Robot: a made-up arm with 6 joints. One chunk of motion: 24 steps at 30 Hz.
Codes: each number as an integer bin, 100 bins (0 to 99) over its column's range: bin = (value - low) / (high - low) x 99, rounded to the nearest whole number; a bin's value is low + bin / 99 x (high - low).
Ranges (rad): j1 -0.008..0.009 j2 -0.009..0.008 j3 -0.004..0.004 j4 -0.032..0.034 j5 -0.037..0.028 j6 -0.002..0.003
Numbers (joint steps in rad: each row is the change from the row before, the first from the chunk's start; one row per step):
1: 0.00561 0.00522 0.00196 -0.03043 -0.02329 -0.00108
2: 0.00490 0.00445 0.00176 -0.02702 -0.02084 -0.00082
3: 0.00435 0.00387 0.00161 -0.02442 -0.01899 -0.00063
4: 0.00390 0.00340 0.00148 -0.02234 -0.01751 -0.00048
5: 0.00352 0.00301 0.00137 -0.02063 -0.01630 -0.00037
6: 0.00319 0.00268 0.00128 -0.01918 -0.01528 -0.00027
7: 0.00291 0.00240 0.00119 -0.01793 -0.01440 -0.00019
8: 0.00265 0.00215 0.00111 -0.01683 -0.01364 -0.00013
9: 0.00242 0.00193 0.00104 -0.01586 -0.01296 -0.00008
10: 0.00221 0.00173 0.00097 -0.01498 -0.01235 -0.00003
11: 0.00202 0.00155 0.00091 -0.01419 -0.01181 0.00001
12: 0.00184 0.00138 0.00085 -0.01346 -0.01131 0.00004
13: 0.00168 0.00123 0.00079 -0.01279 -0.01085 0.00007
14: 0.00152 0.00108 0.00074 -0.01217 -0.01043 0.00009
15: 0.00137 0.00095 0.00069 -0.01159 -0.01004 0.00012
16: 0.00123 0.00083 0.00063 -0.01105 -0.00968 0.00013
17: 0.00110 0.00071 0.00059 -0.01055 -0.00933 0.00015
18: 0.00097 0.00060 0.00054 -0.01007 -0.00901 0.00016
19: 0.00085 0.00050 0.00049 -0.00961 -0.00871 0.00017
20: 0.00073 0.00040 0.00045 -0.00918 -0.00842 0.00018
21: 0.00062 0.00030 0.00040 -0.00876 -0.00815 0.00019
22: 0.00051 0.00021 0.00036 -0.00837 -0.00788 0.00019
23: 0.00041 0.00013 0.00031 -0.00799 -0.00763 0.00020
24: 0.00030 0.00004 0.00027 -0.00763 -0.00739 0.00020
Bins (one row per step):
1: 79 83 74 2 21 18
2: 75 78 71 7 25 23
3: 72 75 69 11 27 27
4: 69 72 68 14 30 30
5: 67 70 66 17 32 32
6: 65 68 65 19 33 34
7: 64 66 64 21 34 36
8: 62 65 63 23 36 37
9: 61 64 62 24 37 38
10: 59 62 62 26 38 39
11: 58 61 61 27 38 40
12: 57 60 60 28 39 40
13: 56 60 59 29 40 41
14: 55 59 59 30 40 41
15: 55 58 58 31 41 42
16: 54 57 57 31 42 42
17: 53 57 57 32 42 43
18: 52 56 56 33 43 43
19: 52 55 56 34 43 43
20: 51 55 55 34 44 43
21: 50 54 54 35 44 43
22: 50 54 54 35 44 43
23: 49 53 53 36 45 44
24: 48 53 53 37 45 44

